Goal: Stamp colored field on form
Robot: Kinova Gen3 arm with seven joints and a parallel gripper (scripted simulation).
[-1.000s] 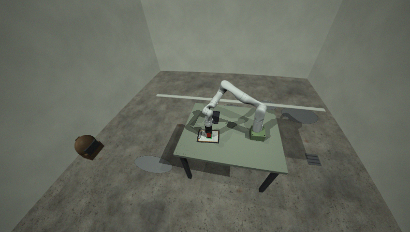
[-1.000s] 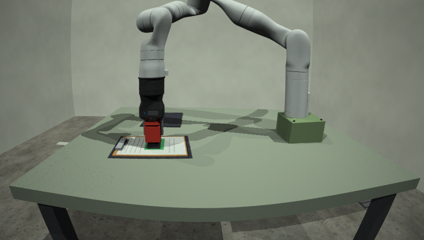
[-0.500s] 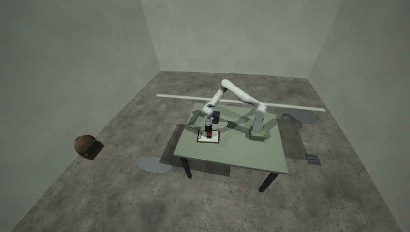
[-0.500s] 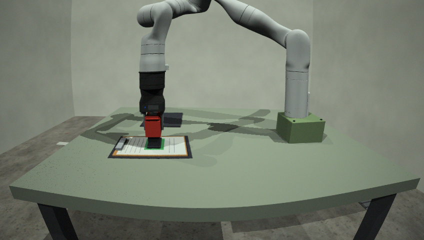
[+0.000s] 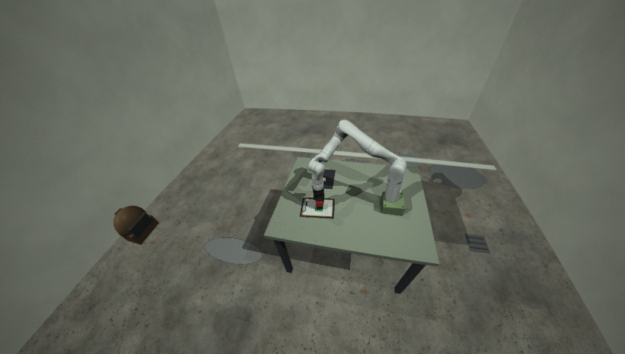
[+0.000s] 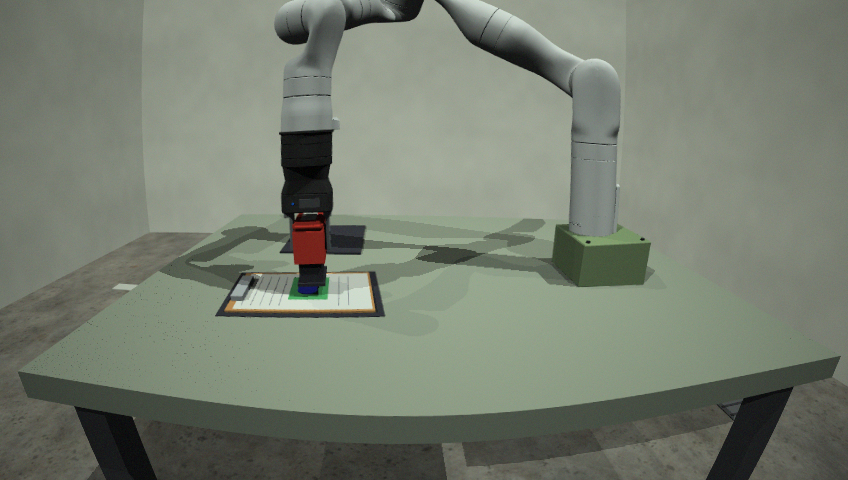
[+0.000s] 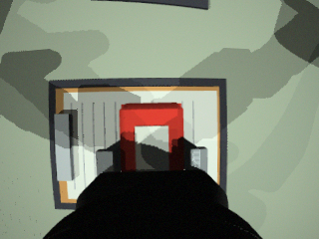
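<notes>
Right now my hand is 20 mm past the dark mat, 310 mm to the left of it and 90 mm above it. Also, from my hand: red stamp (20 mm below); then clipboard (30 mm ahead, 80 mm below).
</notes>
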